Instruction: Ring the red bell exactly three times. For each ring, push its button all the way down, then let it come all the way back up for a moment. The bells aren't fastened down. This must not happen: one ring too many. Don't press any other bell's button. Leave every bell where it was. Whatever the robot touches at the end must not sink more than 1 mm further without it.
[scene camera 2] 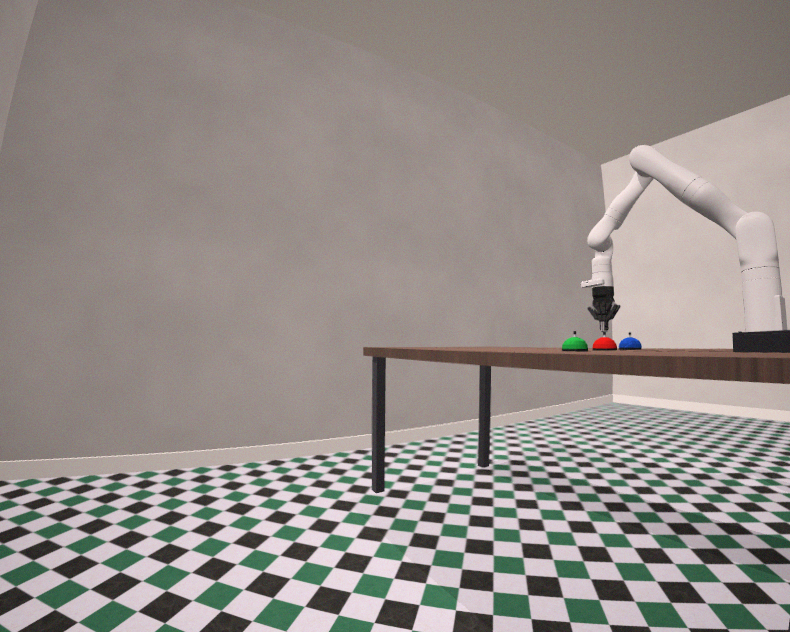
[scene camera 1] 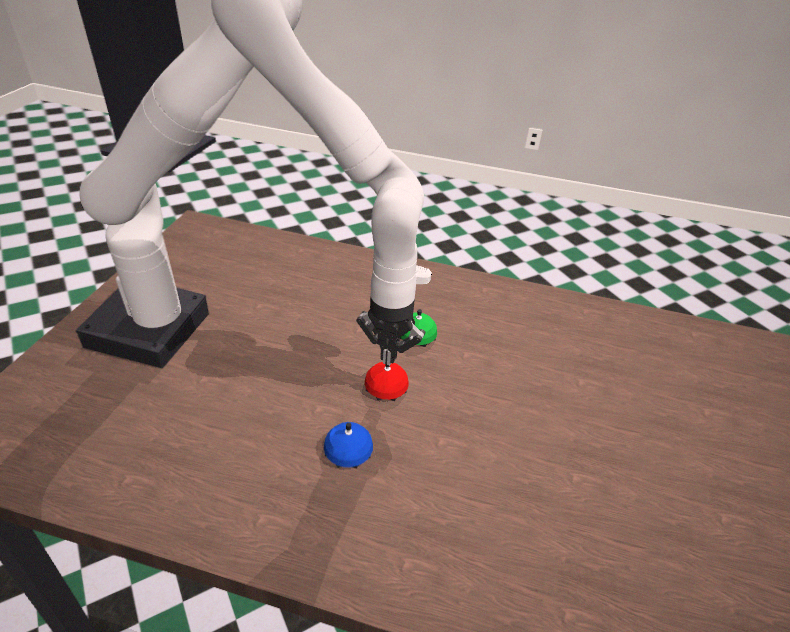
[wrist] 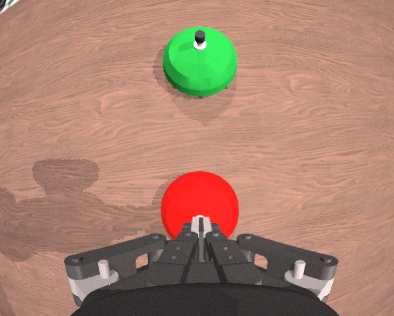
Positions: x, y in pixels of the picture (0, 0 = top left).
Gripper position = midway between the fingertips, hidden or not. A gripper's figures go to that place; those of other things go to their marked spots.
My gripper (scene camera 1: 388, 361) is 110 cm from the lens. A red bell (scene camera 1: 383, 381): 110 cm from the lens. A blue bell (scene camera 1: 344, 449) is 100 cm from the lens.
